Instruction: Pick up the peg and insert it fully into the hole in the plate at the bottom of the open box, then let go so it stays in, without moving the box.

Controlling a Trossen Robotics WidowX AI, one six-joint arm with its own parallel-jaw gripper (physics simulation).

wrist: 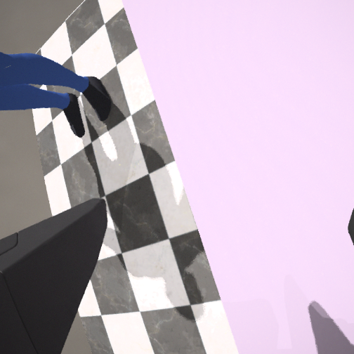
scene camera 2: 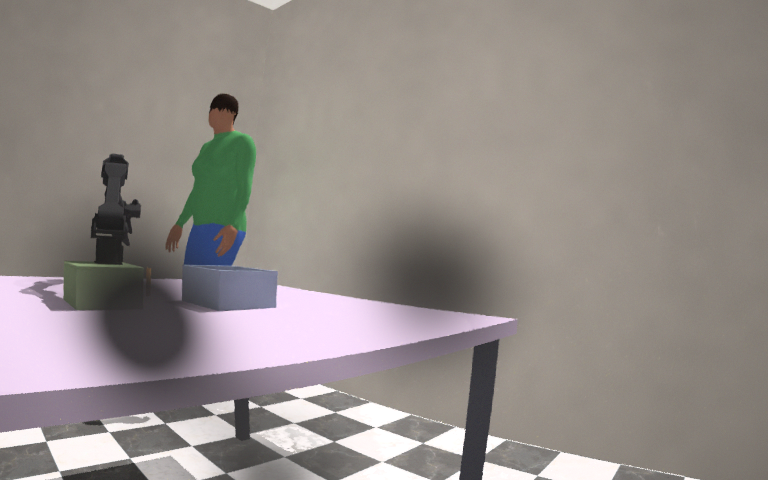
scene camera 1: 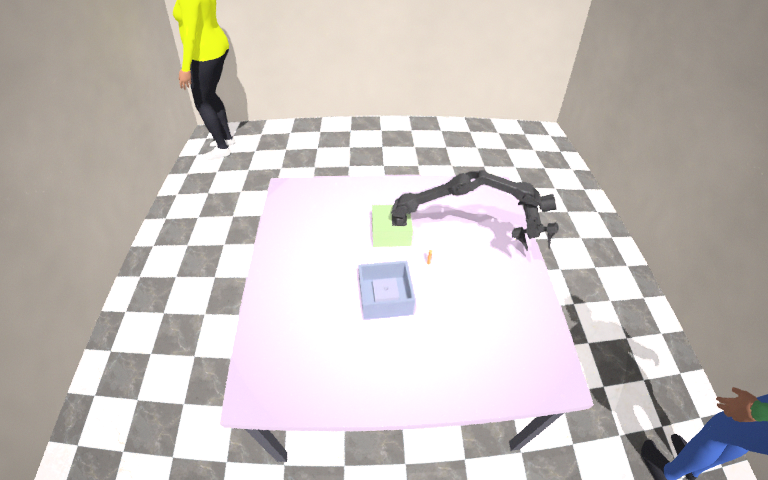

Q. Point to a blue-grey box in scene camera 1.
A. At 405,305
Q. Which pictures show the blue-grey box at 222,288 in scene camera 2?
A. Scene camera 2 and scene camera 1 only.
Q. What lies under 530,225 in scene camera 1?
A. My gripper.
